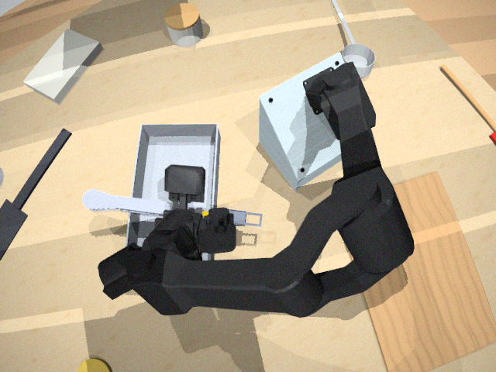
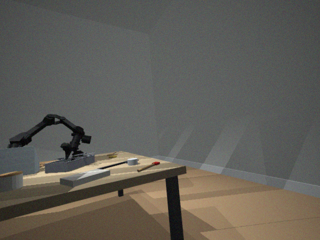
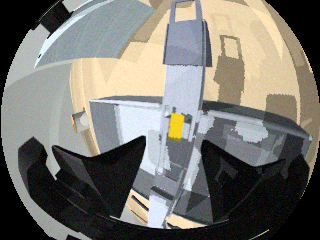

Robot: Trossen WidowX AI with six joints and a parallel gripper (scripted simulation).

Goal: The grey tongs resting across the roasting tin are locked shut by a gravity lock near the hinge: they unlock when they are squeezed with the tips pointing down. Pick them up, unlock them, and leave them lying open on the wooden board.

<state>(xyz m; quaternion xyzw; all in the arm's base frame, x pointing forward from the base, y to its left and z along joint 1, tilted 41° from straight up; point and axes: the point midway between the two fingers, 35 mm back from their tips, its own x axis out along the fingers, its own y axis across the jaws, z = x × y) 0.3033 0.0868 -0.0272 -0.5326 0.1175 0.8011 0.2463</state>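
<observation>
Right now the yellow lock piece is 10 mm behind my gripper tip, 30 mm to the left of it and 20 mm above it. From my gripper tip the other things lie so: wooden board (300 mm behind, 330 mm to the left, 40 mm below); then black spatula (330 mm ahead, 240 mm to the right, 40 mm below); then roasting tin (30 mm ahead, 40 mm to the right, 10 mm below).
</observation>
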